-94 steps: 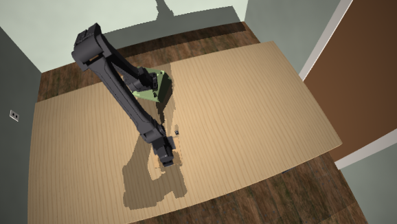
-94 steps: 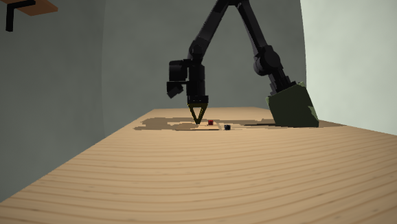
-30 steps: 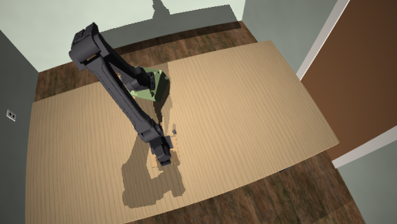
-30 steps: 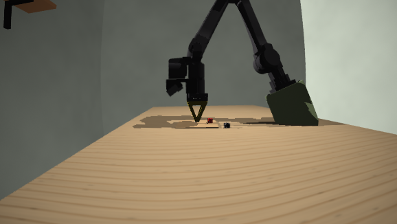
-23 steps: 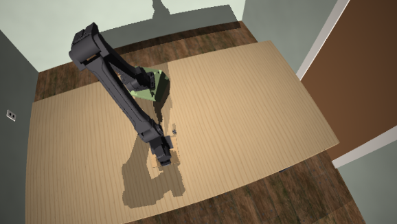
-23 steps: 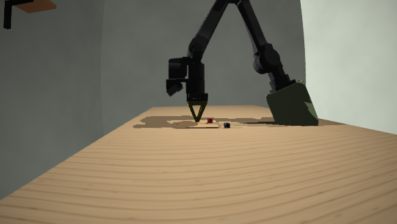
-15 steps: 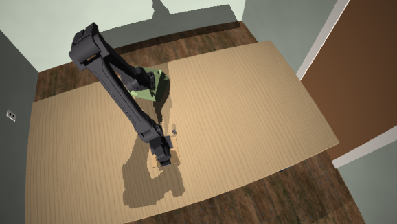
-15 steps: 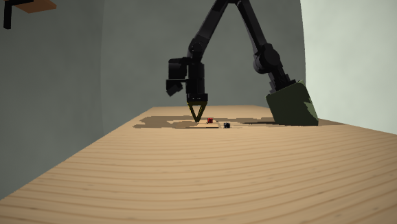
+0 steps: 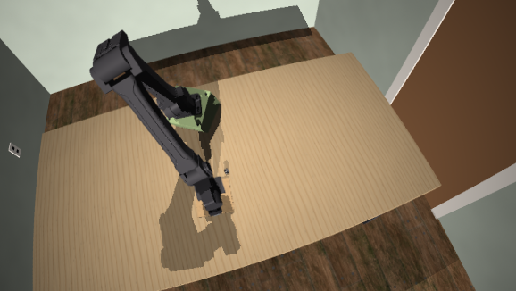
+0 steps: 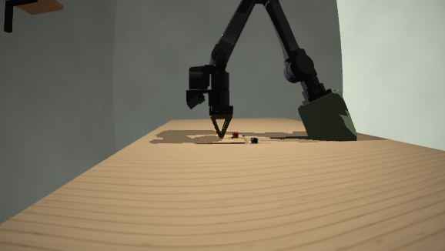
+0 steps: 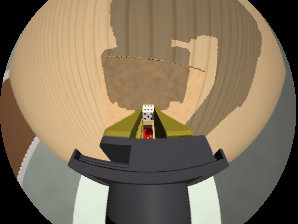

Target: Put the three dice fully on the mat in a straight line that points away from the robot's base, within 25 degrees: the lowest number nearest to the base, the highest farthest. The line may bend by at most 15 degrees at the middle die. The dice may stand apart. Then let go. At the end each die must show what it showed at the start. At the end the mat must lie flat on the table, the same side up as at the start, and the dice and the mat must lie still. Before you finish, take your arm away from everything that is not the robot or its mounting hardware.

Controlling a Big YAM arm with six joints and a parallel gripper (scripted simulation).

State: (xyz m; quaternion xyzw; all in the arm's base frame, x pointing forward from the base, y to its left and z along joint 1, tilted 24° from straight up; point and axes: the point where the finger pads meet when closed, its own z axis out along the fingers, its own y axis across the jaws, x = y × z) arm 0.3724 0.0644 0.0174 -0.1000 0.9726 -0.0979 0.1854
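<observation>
The white die lies right at my hand. From my hand the other things lie so: tan mat (1 cm below); black die (10 cm behind, 6 cm to the left, 1 cm below); red die (5 cm behind, 1 cm to the right).
</observation>
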